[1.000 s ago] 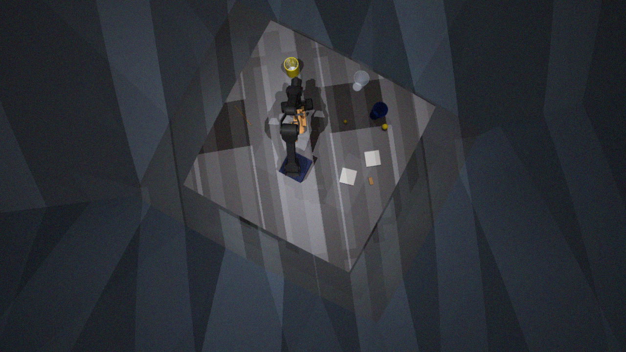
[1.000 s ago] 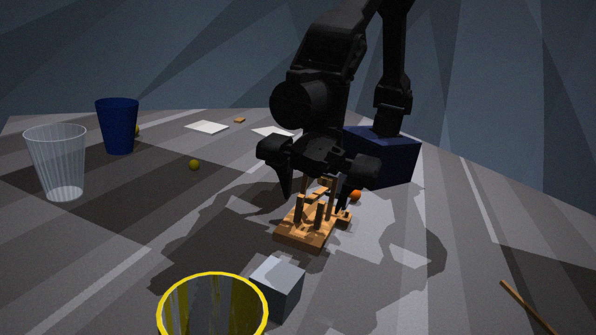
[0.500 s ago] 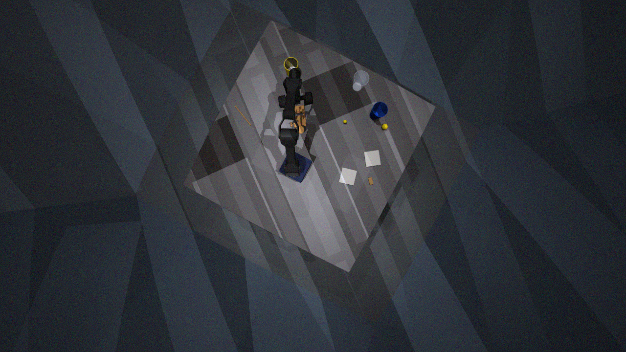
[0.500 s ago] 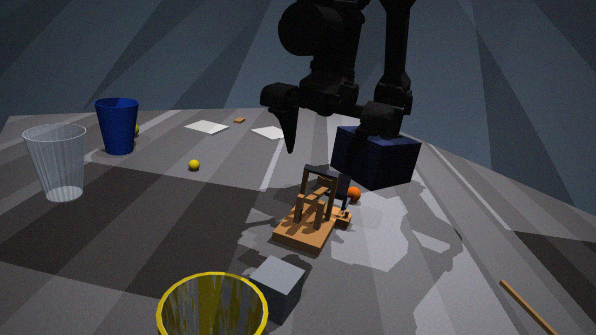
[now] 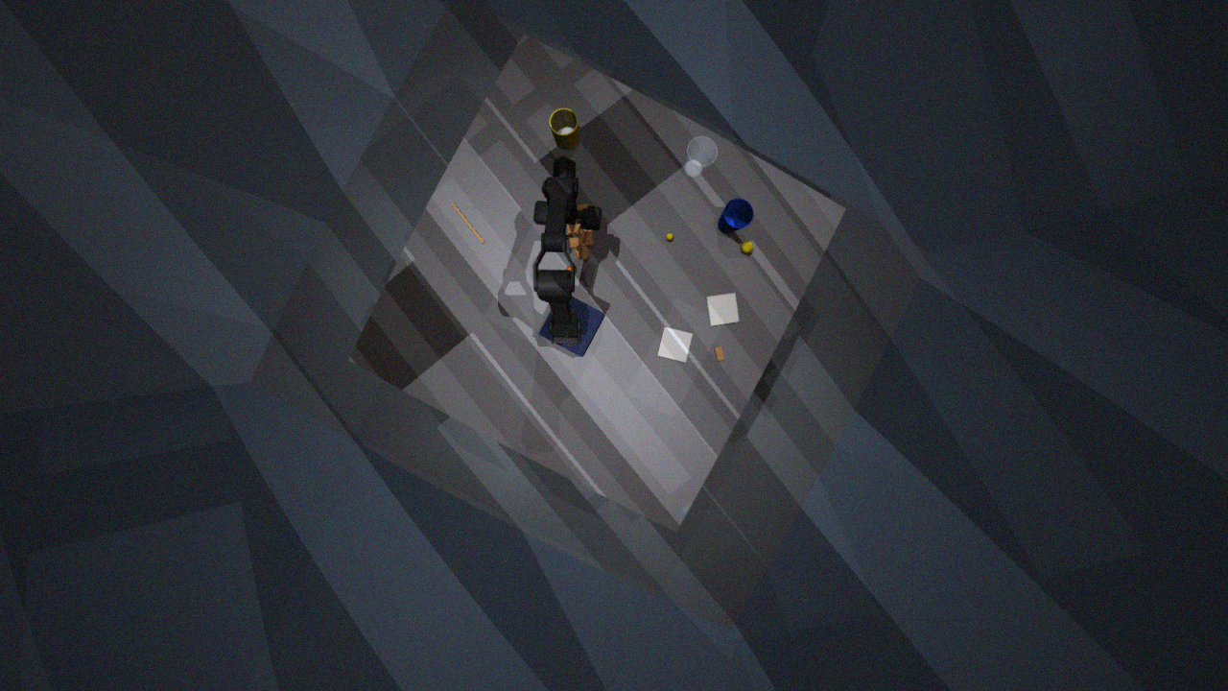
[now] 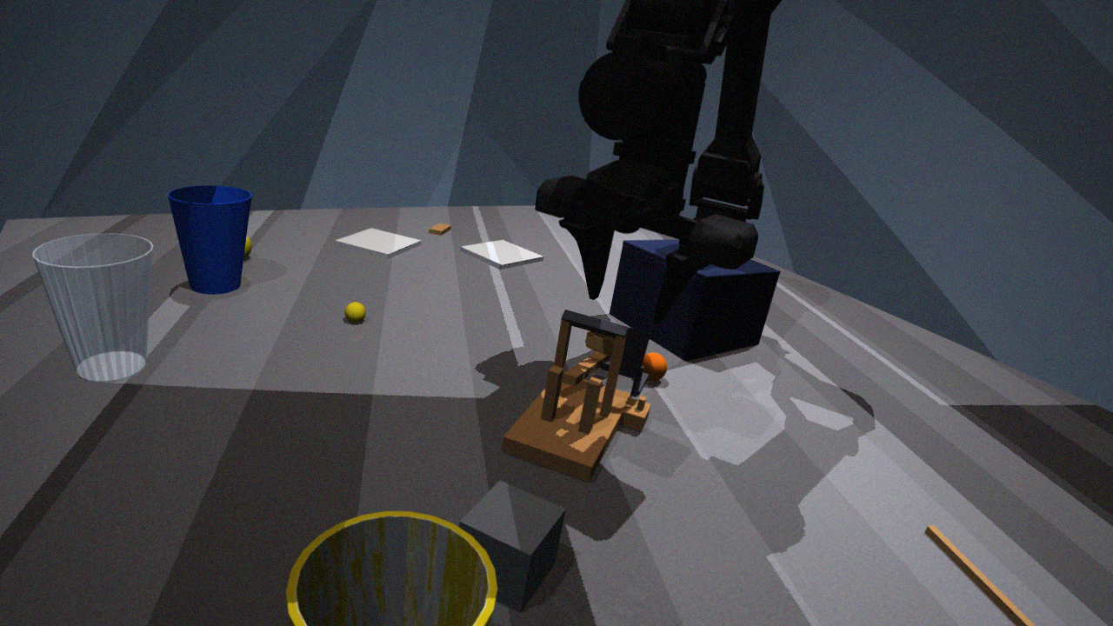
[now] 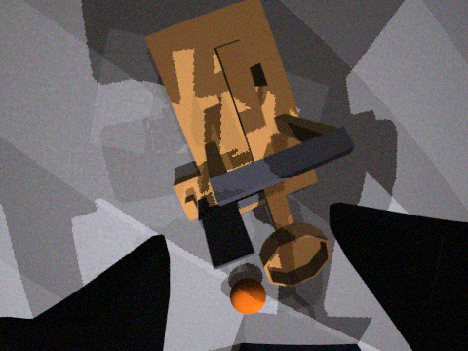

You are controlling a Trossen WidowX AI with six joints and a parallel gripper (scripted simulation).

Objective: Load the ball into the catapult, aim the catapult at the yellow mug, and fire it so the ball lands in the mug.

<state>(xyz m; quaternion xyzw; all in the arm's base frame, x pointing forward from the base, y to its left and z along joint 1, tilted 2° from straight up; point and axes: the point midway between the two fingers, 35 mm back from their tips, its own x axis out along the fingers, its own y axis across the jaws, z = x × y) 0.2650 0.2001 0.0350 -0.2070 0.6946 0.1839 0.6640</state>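
Now: gripper tip 10 cm past the orange ball, 7 cm to the left of it and 10 cm above it. Also, from my gripper tip: grey cube 16 cm ahead, 15 cm to the left, 9 cm below; then wooden catapult 2 cm to the right, 7 cm below; then yellow mug 25 cm ahead, 23 cm to the left, 9 cm below.
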